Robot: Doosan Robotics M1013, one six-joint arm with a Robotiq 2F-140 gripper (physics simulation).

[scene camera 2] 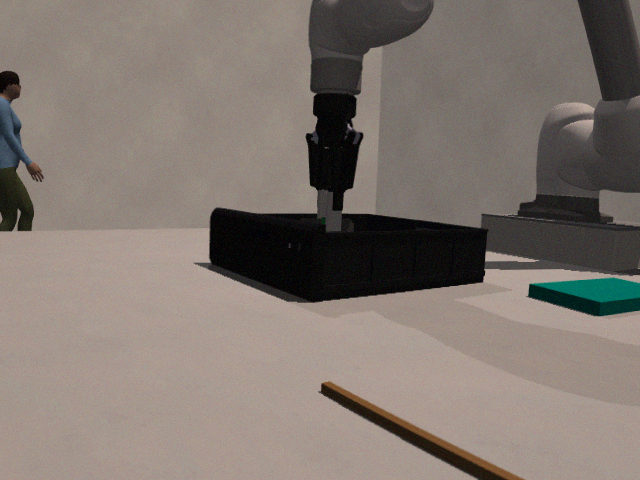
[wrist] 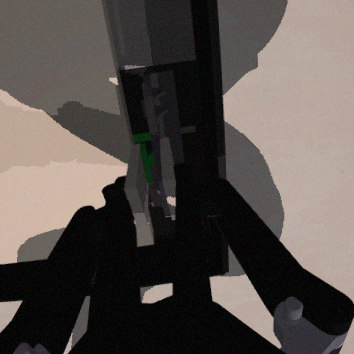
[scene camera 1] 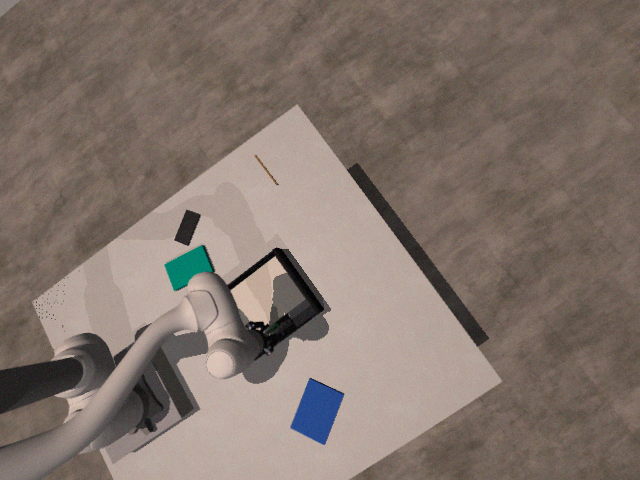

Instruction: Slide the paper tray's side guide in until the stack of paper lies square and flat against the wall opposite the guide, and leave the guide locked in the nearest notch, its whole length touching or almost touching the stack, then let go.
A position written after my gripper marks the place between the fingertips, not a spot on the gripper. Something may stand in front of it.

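Note:
Pale paper stack (scene camera 1: 268, 294), (wrist: 72, 133). Teal block (scene camera 1: 180, 270), out of frame in the wrist view. Blue block (scene camera 1: 319, 405), out of frame in the wrist view. Black paper tray (scene camera 2: 372, 254), (scene camera 1: 311, 307), (wrist: 170, 69). My gripper (scene camera 2: 328, 230), (wrist: 153, 156).

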